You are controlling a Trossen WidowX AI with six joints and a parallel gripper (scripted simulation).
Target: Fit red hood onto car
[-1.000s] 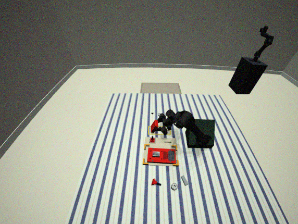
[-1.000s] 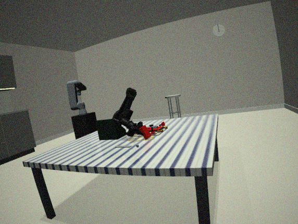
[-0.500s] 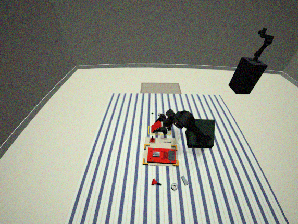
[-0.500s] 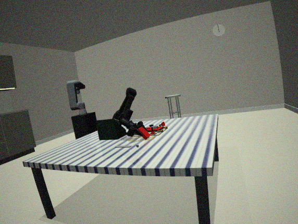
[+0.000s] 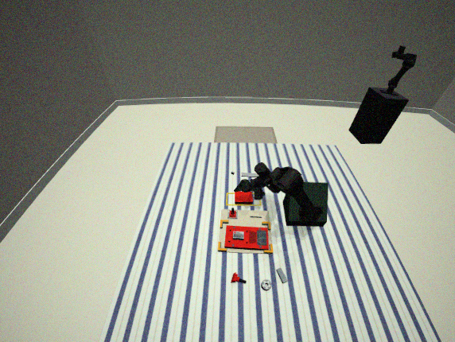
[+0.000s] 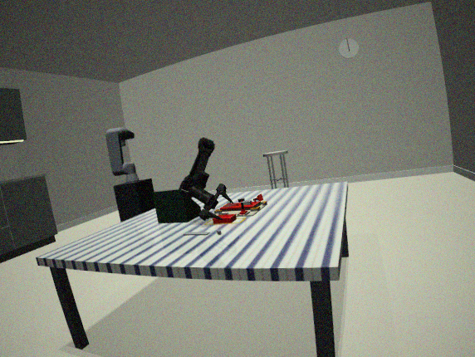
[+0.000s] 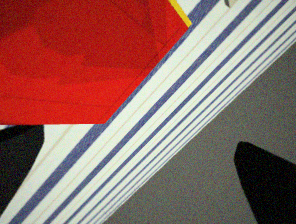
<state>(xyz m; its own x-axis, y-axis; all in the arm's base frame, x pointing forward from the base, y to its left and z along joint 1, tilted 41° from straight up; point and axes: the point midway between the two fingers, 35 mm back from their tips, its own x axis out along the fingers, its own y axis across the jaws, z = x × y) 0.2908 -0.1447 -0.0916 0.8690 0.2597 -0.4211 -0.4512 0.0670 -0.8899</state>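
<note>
My gripper tip is now 3 cm past the red hood, 2 cm to the right of it and 4 cm above it. From my gripper tip the other things lie so: grey bar: 10 cm behind, 16 cm to the right, 5 cm below; grey engine block: 2 cm ahead, 25 cm to the left, 3 cm below.
</note>
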